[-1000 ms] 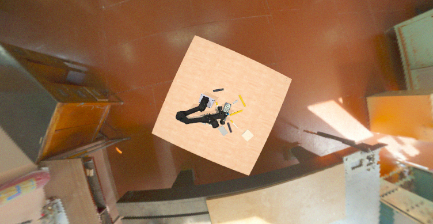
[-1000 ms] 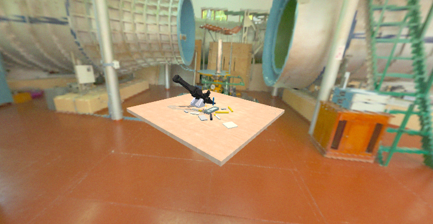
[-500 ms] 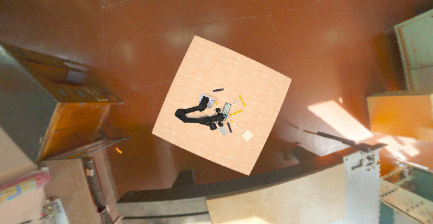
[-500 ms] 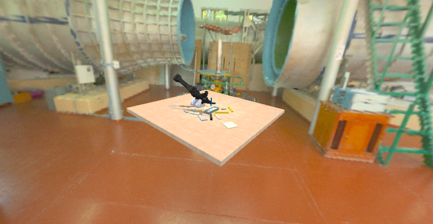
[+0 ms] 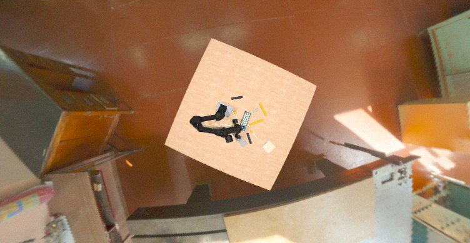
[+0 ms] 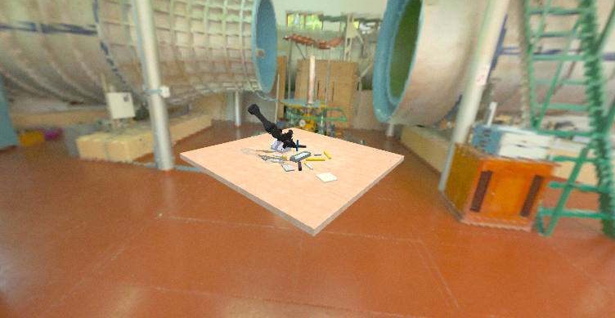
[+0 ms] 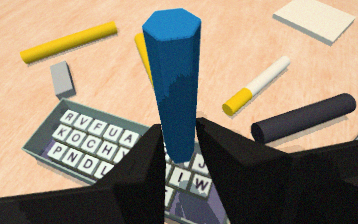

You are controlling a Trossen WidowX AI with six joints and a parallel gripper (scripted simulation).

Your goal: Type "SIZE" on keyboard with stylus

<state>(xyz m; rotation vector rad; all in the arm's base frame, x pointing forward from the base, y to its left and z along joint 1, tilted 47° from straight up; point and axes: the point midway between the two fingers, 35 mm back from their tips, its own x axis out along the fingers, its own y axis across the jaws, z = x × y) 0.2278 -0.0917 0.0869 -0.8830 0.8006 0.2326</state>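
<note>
Now: the I key 9 cm below my gripper tip. Also, from my gripper tip: blue stylus: 2 cm below; Z key: 2 cm ahead, 1 cm to the left, 9 cm below; grey pad: 5 cm ahead, 16 cm to the right, 10 cm below.
</note>
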